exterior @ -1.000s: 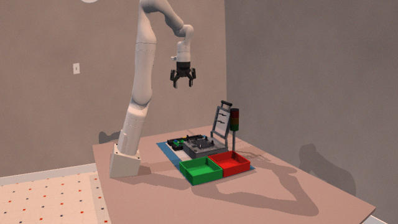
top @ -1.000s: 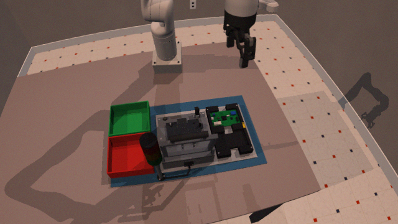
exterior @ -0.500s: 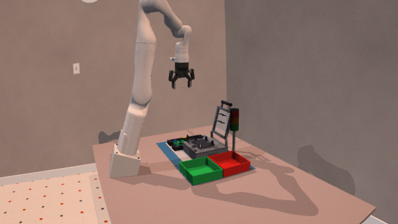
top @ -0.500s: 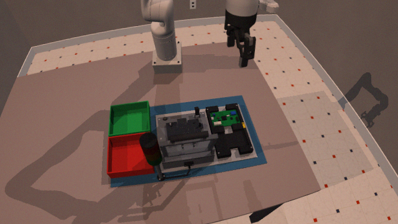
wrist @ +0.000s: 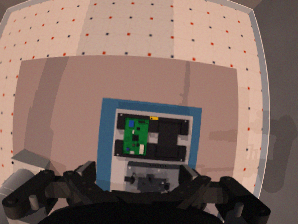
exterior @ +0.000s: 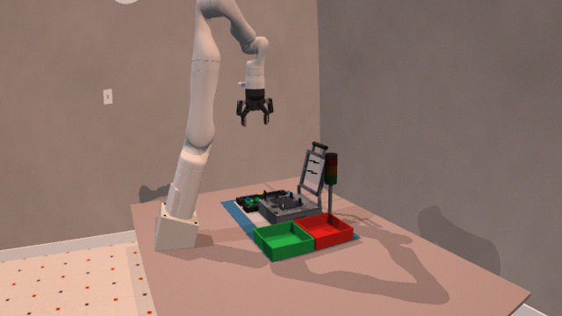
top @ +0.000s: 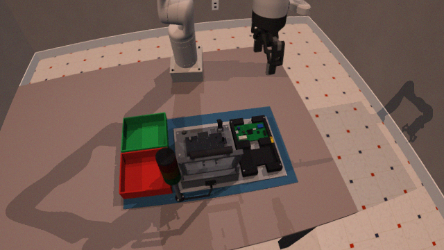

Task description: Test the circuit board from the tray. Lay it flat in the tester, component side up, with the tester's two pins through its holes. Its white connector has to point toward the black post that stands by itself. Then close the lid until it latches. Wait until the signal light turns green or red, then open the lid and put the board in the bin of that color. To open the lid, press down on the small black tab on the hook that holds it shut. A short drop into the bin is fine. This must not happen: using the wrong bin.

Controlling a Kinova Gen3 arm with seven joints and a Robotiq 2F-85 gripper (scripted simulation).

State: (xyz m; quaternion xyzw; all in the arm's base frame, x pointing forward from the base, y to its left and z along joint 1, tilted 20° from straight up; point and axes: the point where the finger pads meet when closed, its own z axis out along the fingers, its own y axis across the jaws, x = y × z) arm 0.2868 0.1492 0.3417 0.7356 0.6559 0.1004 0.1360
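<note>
Now: hand 320 mm above the green circuit board, 10 mm to the right of it and 10 mm past it. Also, from my hand: green bin: 340 mm to the right, 330 mm below, 130 mm behind; red bin: 370 mm to the right, 330 mm below, 20 mm ahead; tester lid: 190 mm to the right, 160 mm below, 130 mm ahead.
</note>
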